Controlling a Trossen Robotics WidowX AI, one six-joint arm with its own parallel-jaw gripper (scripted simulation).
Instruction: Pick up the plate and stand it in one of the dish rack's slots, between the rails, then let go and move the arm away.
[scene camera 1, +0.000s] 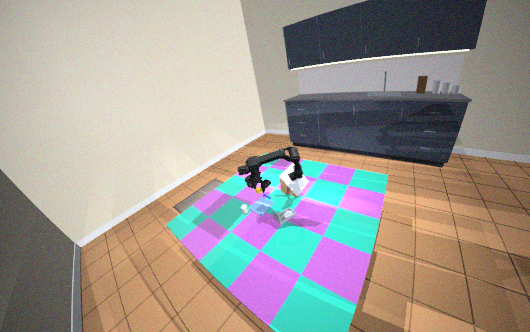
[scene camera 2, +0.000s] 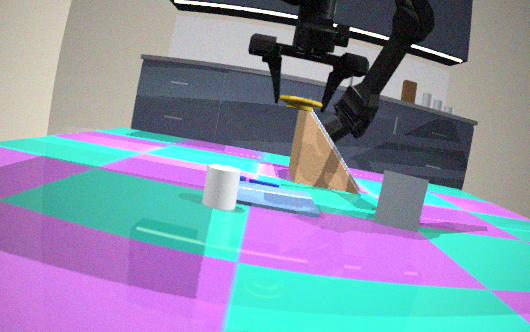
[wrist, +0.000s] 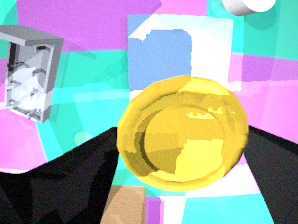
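Gripper (scene camera 2: 299, 107), visible also in the wrist view as the gripper (wrist: 181, 133), carrying a yellow plate (wrist: 183, 133). Present in the scene: a pale blue tray (wrist: 160, 46), a white cup (scene camera 2: 221, 185) and a dish rack (scene camera 2: 400, 203).
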